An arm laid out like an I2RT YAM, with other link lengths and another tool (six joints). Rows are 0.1 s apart.
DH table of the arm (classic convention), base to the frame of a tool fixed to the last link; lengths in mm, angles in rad. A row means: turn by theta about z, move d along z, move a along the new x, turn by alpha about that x. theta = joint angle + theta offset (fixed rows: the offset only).
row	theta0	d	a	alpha
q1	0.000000	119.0	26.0	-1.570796
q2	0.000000	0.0	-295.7	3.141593
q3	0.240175	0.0	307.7	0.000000
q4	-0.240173	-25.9	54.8	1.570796
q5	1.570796	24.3	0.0	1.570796
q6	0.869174	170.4	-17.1	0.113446
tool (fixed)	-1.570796	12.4	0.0	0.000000
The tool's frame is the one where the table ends.
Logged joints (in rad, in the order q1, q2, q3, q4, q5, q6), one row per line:
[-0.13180 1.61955 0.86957 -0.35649 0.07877 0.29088]
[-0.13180 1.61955 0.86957 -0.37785 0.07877 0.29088]
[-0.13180 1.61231 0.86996 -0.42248 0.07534 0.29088]
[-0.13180 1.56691 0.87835 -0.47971 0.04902 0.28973]
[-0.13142 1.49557 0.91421 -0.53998 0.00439 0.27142]
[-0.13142 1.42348 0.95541 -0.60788 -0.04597 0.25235]
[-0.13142 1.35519 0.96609 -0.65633 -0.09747 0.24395]
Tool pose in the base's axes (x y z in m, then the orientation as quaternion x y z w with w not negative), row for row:
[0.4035 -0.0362 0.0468 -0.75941 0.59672 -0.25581 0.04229]
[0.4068 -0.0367 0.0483 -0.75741 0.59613 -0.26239 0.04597]
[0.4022 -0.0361 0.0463 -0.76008 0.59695 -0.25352 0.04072]
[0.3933 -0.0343 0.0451 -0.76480 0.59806 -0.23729 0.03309]
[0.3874 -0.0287 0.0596 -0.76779 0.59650 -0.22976 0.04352]
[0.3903 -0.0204 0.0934 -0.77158 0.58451 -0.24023 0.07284]
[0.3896 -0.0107 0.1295 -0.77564 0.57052 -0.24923 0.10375]
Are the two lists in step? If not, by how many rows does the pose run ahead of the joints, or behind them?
The pose runs 1 row behind the joints: the pose in row i belongs to the joints in row i - 1.
